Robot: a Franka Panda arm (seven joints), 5 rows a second.
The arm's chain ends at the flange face. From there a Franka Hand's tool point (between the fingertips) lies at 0.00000 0.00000 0.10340 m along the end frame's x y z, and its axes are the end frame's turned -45 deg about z.
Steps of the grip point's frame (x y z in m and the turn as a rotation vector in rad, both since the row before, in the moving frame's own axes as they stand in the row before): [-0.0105, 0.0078, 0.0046, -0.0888, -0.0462, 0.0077]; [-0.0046, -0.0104, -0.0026, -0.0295, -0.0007, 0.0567]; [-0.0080, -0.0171, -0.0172, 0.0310, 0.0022, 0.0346]
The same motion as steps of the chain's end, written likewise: [-0.0050, 0.0031, 0.0051, -0.0955, 0.0301, 0.0077]; [-0.0126, -0.0064, -0.0026, -0.0214, 0.0204, 0.0567]; [-0.0157, -0.0040, -0.0172, 0.0235, -0.0204, 0.0346]
